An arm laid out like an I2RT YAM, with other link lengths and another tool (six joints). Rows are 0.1 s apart.
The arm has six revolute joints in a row. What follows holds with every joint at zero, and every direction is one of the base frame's.
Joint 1 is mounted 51.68 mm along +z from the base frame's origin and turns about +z.
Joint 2 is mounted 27.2 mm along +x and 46.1 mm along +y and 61.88 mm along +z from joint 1 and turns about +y.
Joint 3 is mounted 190.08 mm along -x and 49.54 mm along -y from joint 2 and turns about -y.
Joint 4 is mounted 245 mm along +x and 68.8 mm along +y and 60 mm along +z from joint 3 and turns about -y.
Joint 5 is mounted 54.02 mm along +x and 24.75 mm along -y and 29.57 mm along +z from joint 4 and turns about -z.
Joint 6 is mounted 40.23 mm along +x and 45.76 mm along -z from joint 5 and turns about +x.
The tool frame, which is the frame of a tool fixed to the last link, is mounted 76 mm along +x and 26 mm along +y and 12 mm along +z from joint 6; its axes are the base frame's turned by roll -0.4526, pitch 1.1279 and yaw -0.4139 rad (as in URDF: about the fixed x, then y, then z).
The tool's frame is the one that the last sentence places.
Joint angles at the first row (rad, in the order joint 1, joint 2, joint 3, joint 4, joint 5, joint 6):
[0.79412 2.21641 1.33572 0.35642 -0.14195 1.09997]
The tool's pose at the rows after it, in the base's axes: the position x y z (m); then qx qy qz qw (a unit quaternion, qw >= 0):
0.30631, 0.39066, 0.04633, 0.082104, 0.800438, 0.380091, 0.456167
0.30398, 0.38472, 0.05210, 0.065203, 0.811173, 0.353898, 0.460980
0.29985, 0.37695, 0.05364, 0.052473, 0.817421, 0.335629, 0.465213
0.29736, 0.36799, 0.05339, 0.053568, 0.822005, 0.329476, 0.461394
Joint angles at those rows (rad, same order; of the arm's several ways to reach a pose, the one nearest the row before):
[0.79154 2.17949 1.33782 0.27476 -0.11748 1.05451]
[0.79000 2.13256 1.32919 0.18924 -0.09129 1.01015]
[0.78730 2.08911 1.29444 0.15036 -0.07232 0.97665]
[0.77602 2.05176 1.25115 0.13929 -0.07777 0.97255]

